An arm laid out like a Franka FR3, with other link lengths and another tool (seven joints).
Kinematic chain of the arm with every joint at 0, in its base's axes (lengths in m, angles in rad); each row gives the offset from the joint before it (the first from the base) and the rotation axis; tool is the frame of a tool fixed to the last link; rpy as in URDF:
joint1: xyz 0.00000 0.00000 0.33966 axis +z
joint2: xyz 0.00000 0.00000 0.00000 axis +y
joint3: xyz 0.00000 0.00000 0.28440 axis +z
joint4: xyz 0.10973 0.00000 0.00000 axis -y
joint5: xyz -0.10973 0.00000 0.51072 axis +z
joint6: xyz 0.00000 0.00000 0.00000 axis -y
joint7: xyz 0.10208 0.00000 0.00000 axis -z
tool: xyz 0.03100 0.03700 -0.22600 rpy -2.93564 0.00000 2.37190
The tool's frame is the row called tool.
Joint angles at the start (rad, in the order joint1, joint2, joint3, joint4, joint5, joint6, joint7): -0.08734 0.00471 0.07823 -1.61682 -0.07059 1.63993 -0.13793
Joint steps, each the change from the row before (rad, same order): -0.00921 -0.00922 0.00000 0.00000 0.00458 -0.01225 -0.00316; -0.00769 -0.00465 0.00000 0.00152 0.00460 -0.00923 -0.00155; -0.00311 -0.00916 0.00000 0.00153 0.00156 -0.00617 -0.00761; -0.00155 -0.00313 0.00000 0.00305 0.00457 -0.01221 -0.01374; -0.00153 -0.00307 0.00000 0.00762 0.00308 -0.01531 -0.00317; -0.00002 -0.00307 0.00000 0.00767 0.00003 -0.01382 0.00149; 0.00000 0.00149 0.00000 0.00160 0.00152 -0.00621 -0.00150
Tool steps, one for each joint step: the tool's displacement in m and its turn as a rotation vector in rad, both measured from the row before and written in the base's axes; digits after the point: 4 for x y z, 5 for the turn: -0.0040 -0.0058 0.0054 0.00381 0.00319 -0.00710; -0.0025 -0.0047 0.0034 0.00426 0.00306 -0.00691; -0.0029 -0.0017 0.0070 0.00061 -0.00405 0.00406; -0.0034 0.0002 0.0028 0.00432 0.00670 0.01135; -0.0031 -0.0003 0.0053 0.00295 0.00469 0.00076; -0.0027 0.0000 0.0054 -0.00011 0.00299 -0.00224; -0.0010 0.0004 -0.0008 0.00184 0.00611 0.00117
